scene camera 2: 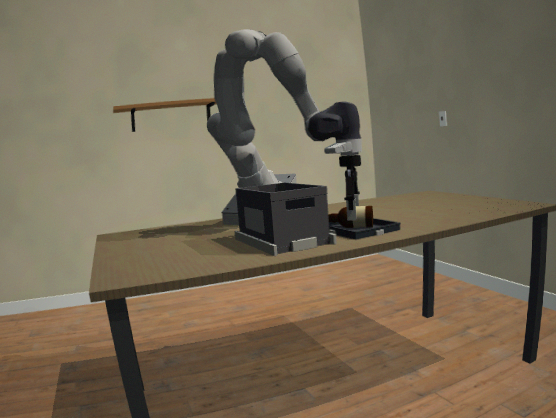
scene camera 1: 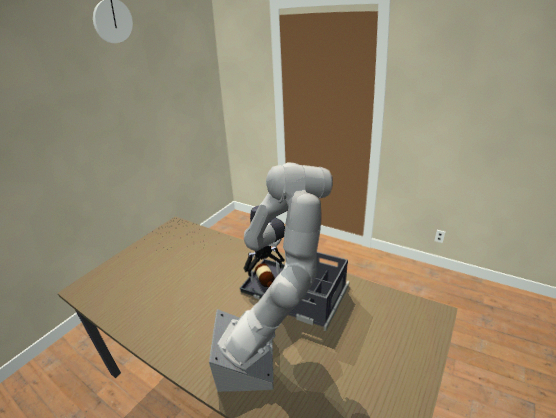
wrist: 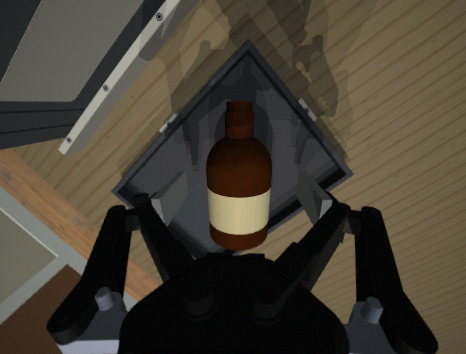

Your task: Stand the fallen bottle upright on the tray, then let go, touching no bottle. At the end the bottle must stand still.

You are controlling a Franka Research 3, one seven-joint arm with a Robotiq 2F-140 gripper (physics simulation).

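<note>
The brown bottle with a cream label (scene camera 1: 265, 276) (scene camera 2: 364, 216) (wrist: 239, 170) lies on its side on the dark square tray (scene camera 1: 246, 290) (scene camera 2: 389, 228) (wrist: 165, 170). In the wrist view its neck points up toward the tray's far corner and its base is near the bottom corner, close to the palm. My gripper (scene camera 1: 264, 266) (scene camera 2: 351, 214) (wrist: 241, 183) is open, pointing down over the bottle. One finger stands on each side of the label and shoulder, with a gap to the bottle on both sides in the wrist view. The arm hides part of the tray in scene camera 1.
A dark crate with dividers (scene camera 1: 336, 292) (scene camera 2: 300, 222) (wrist: 47, 50) stands beside the tray, edged by pale strips (scene camera 2: 305, 244) (wrist: 105, 88). Its wall is much higher than the tray's low rim. In scene camera 2 the crate hides the tip of the bottle's neck.
</note>
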